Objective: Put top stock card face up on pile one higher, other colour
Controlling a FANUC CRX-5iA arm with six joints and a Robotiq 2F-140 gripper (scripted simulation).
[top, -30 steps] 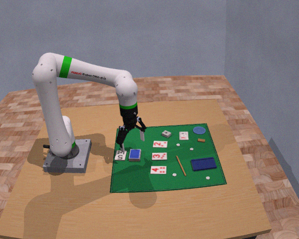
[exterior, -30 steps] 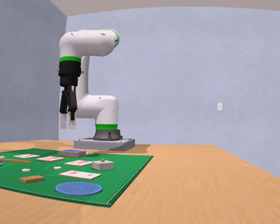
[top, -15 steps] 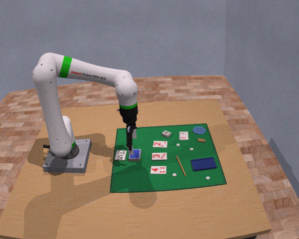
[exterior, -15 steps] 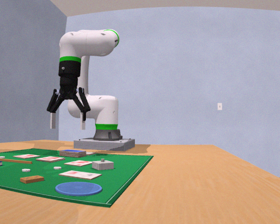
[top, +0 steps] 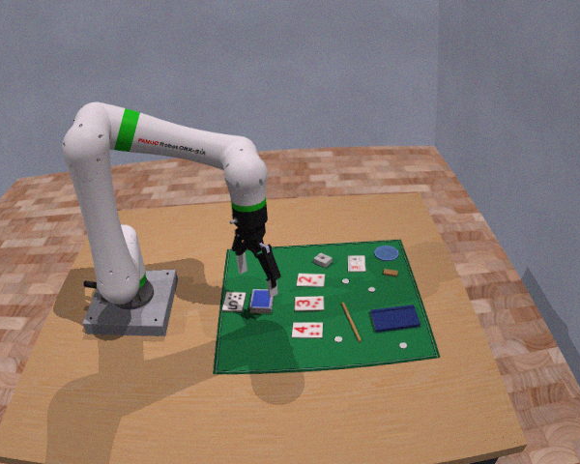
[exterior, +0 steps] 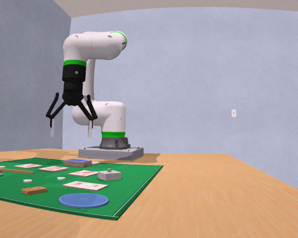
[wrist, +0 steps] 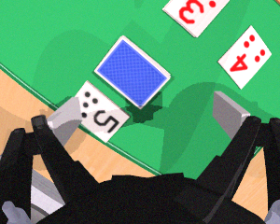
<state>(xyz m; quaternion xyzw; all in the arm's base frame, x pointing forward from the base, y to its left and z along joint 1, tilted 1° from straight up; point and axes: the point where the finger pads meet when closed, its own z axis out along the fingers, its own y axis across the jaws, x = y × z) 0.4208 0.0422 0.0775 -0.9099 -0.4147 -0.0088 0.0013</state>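
Now: the black 5 11 cm below my hand, 9 cm behind it and 2 cm to the left of it. From my hand the other things lie so: wooden stick (28 cm ahead, 11 cm below, 3 cm to the right); green card cloth (18 cm ahead, 13 cm below, 7 cm to the left); grey knobbed block (26 cm to the left, 16 cm ahead, 10 cm below).
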